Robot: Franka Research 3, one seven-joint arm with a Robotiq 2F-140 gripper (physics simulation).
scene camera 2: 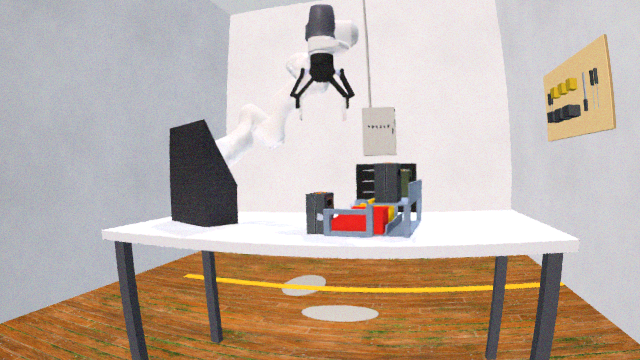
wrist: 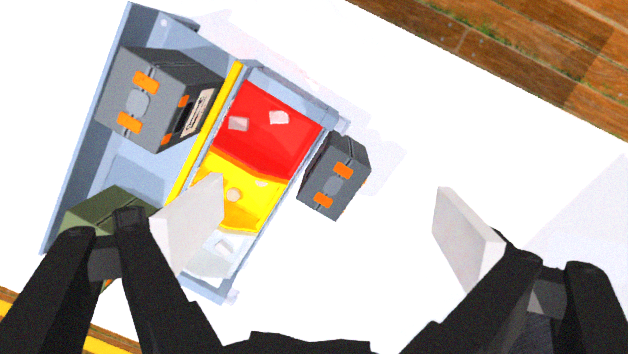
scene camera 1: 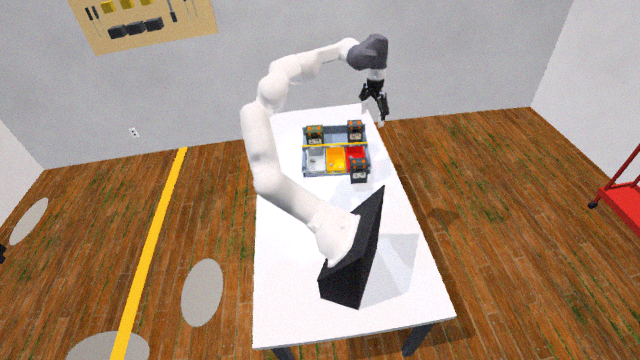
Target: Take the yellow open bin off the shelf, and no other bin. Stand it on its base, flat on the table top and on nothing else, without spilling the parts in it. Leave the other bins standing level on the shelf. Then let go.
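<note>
The yellow open bin (scene camera 1: 335, 161) (wrist: 247, 197) stands on the lower front tier of the blue-grey shelf (scene camera 1: 336, 136) (scene camera 2: 370, 221) (wrist: 299, 94), with small parts in it. It is between the red bin (scene camera 1: 354, 151) (scene camera 2: 350, 222) (wrist: 270, 135) and the whitish bin (scene camera 1: 315, 164) (wrist: 212, 257), which also hold small parts. My gripper (scene camera 1: 372, 116) (scene camera 2: 322, 119) (wrist: 326, 202) is open and empty, high above the table. In the wrist view its left finger pad overlaps the yellow bin's edge and hides part of the bins.
A dark grey case (scene camera 1: 358, 172) (scene camera 2: 315, 214) (wrist: 334, 182) stands on the table close in front of the red bin. Another grey case (scene camera 1: 355, 131) (scene camera 2: 386, 182) (wrist: 142, 100) and a green case (scene camera 1: 314, 134) (scene camera 2: 405, 182) (wrist: 112, 202) stand on the upper rear tier, behind a yellow rail (scene camera 1: 335, 144) (wrist: 202, 137).
</note>
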